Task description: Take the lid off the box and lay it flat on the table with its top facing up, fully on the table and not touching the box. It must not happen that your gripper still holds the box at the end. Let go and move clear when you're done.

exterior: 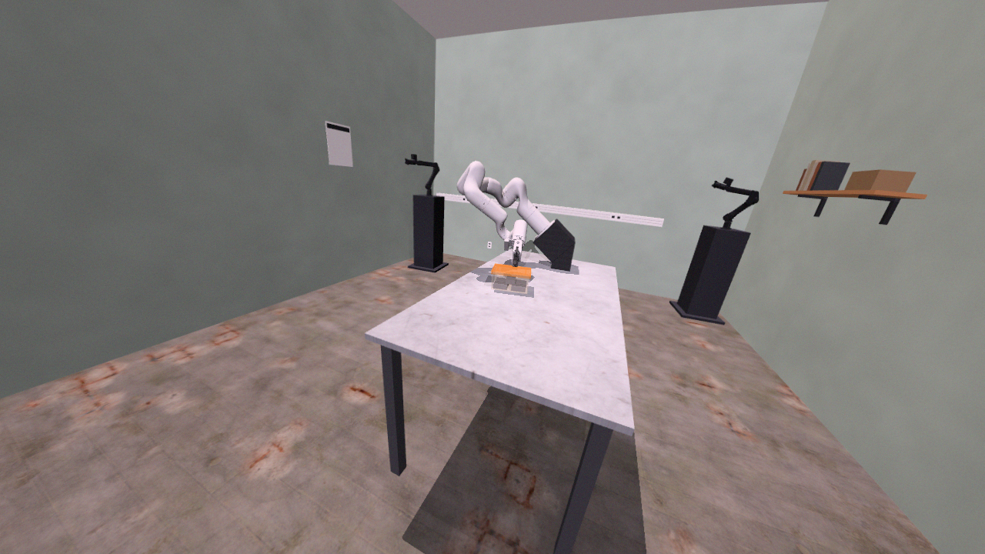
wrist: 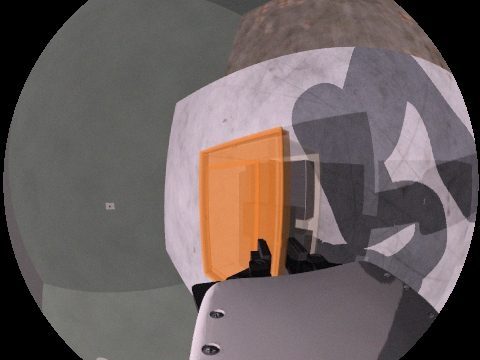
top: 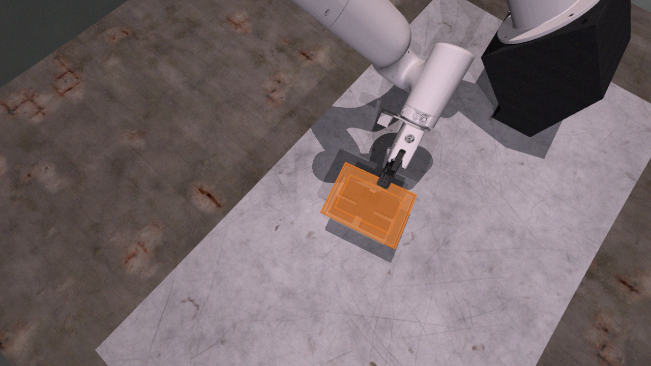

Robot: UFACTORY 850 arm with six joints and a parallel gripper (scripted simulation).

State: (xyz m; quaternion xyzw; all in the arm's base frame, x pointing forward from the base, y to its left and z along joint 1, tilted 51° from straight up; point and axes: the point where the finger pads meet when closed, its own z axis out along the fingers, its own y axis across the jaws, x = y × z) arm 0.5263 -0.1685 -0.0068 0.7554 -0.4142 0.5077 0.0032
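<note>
The orange lid lies 80 mm ahead of my hand and 10 mm below it. Also, from my hand: box: 80 mm ahead, 60 mm below.
</note>
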